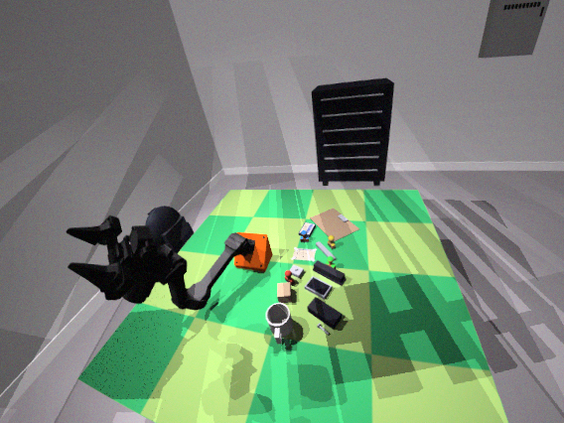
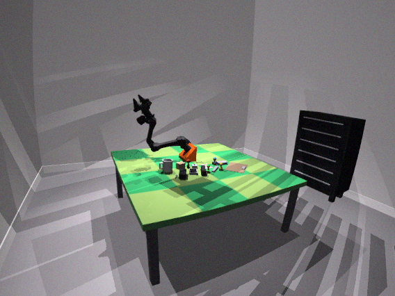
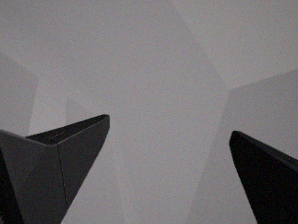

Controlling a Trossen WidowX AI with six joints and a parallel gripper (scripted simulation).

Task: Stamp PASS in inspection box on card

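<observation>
Right now my gripper tip is 540 mm above the green-knobbed pass stamp, 520 mm to the right of it and 340 mm short of it. Round my gripper tip: mug 520 mm below, 240 mm ahead, 210 mm to the left; brown box 530 mm below, 340 mm to the left, 200 mm ahead; red-knobbed stamp 540 mm below, 410 mm to the left, 200 mm ahead.
</observation>
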